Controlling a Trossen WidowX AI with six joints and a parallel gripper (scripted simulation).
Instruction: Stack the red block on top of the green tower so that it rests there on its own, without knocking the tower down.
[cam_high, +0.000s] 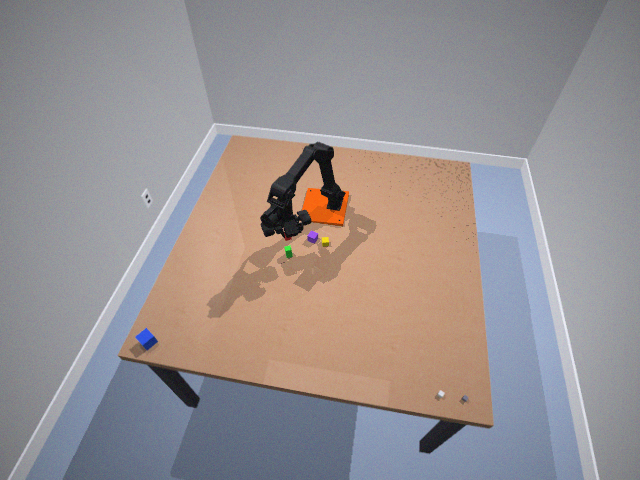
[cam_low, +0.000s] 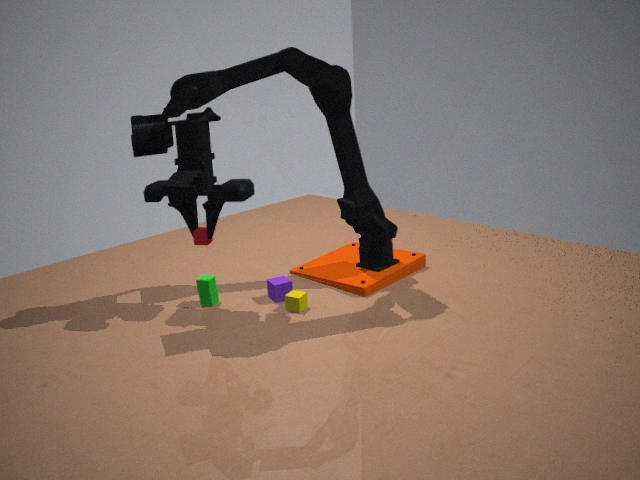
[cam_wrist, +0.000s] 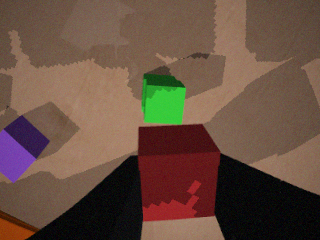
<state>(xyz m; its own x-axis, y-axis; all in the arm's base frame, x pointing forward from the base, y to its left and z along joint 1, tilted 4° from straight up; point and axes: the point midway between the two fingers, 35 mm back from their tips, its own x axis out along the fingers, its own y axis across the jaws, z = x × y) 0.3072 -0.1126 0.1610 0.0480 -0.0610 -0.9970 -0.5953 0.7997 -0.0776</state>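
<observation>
Right now my gripper tip is 110 mm above the purple cube, 100 mm past it and 70 mm to the right of it. The rest, counted from my gripper tip: blue cube 510 mm ahead, 380 mm to the right, 100 mm below; then yellow cube 130 mm to the left, 110 mm below, 100 mm behind; then red block right at my gripper tip.
</observation>
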